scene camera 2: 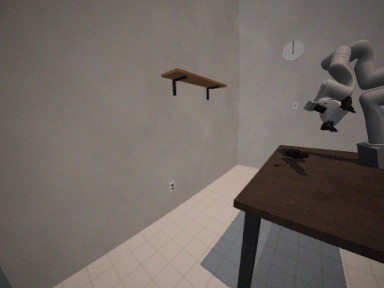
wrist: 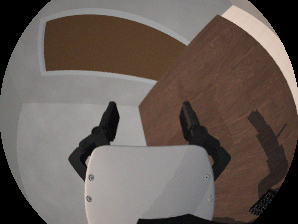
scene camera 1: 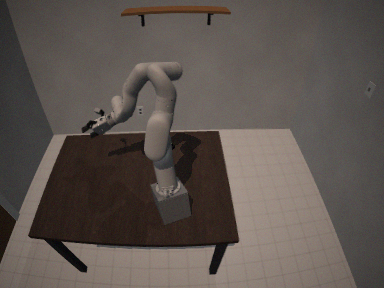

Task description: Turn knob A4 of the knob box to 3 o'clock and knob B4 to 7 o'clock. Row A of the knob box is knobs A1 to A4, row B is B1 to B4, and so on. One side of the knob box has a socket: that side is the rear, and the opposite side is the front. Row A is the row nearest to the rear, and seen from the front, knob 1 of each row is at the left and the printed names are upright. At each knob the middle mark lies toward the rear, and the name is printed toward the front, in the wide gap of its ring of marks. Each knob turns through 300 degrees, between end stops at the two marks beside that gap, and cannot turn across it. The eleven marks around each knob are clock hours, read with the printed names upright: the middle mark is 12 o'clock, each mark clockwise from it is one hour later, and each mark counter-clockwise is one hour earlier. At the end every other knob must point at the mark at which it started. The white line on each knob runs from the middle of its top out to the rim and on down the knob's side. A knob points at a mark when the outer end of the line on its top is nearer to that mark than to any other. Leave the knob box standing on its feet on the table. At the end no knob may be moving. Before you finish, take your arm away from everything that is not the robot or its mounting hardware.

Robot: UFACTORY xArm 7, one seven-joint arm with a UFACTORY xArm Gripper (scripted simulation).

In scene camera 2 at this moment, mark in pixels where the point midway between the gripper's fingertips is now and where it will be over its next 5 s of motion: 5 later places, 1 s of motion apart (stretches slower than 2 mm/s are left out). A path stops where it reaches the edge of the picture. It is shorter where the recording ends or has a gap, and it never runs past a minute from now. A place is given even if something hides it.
My gripper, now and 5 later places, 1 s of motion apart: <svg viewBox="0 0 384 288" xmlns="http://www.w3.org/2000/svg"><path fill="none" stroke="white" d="M342 121L316 142L303 147L300 146L299 146L300 146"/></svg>
